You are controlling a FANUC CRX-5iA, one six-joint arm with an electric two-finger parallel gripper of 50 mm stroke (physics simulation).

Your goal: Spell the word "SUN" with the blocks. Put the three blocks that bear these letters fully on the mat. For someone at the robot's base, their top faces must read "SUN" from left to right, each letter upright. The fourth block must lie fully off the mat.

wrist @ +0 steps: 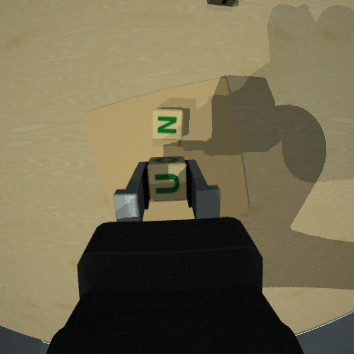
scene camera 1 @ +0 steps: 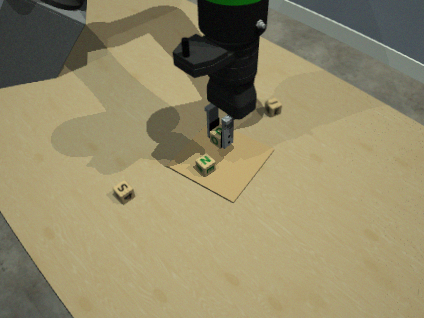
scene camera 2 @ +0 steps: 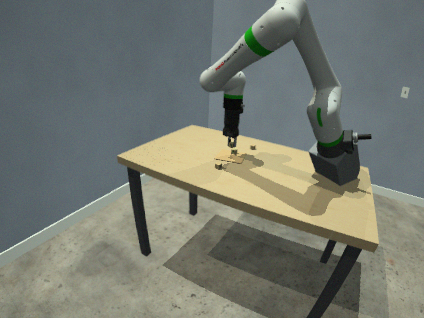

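My gripper (scene camera 1: pixel 219 138) (scene camera 2: pixel 232 143) (wrist: pixel 166 174) is shut on the U block, held above the mat (scene camera 1: pixel 240 177) (scene camera 2: pixel 222 158) (wrist: pixel 117 145). The U block (scene camera 1: pixel 216 137) (wrist: pixel 168 183) has a green U on top, its open end facing left in the wrist view. The N block (scene camera 1: pixel 205 164) (scene camera 2: pixel 234 152) (wrist: pixel 167 124) sits on the mat, green N up, apart from the held block. The S block (scene camera 1: pixel 123 192) (scene camera 2: pixel 253 147) lies off the mat, black S up. The fourth block (scene camera 1: pixel 273 107) (scene camera 2: pixel 218 166) lies off the mat on the opposite side; its top letter is unclear.
The wooden table (scene camera 1: pixel 150 250) (scene camera 2: pixel 170 155) carries the mat, the blocks and the robot's dark base (scene camera 1: pixel 35 45) (scene camera 2: pixel 336 162). Arm shadows cross the table and part of the mat. Part of a block (wrist: pixel 222 2) shows at the wrist view's top edge.
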